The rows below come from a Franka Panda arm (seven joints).
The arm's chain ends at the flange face. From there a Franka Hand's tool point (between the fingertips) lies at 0.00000 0.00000 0.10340 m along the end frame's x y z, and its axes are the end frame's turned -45 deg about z.
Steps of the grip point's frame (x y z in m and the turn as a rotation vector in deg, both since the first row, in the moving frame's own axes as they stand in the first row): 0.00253, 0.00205, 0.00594, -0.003, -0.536, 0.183; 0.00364, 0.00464, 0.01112, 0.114, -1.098, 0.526; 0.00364, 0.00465, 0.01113, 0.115, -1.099, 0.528; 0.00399, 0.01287, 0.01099, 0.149, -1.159, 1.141; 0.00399, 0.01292, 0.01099, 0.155, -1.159, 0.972; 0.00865, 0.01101, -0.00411, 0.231, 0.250, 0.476; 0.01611, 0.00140, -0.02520, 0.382, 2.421, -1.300; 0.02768, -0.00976, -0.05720, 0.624, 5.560, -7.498; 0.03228, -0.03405, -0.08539, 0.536, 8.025, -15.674
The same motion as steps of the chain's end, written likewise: 0.00392, -0.00103, 0.00594, -0.381, -0.377, 0.183; 0.00741, -0.00054, 0.01114, -0.696, -0.857, 0.526; 0.00742, -0.00053, 0.01115, -0.696, -0.858, 0.528; 0.01360, 0.00501, 0.01101, -0.714, -0.925, 1.141; 0.01364, 0.00505, 0.01101, -0.710, -0.929, 0.972; 0.01387, 0.00228, -0.00411, 0.340, 0.013, 0.476; 0.00982, -0.00680, -0.02511, 1.982, 1.442, -1.300; 0.00692, -0.01821, -0.05671, 4.373, 3.490, -7.498; -0.00918, -0.03485, -0.08438, 6.054, 5.296, -15.674
